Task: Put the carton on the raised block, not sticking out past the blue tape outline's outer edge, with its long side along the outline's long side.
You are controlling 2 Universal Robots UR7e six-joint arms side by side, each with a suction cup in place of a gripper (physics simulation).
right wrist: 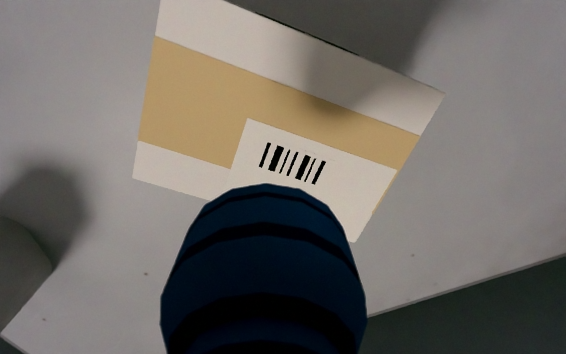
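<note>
The carton (195, 95), white with a wide tan band and a white barcode label, lies flat on the light grey table, turned at an angle in the upper middle of the right wrist view. My right suction cup (266, 192), dark blue with black rings, comes in from the bottom and hides part of the carton's near edge. A soft shadow on the carton stands apart from the cup's tip, so the cup appears to be above the carton, open and holding nothing. The raised block, the blue tape outline and my left suction cup do not show.
The light grey table (500, 165) has an edge running across the lower right and a corner at the lower left, with dark floor (475, 320) beyond. A grey rounded object (20, 270) stands at the left edge, beside a dark shadow.
</note>
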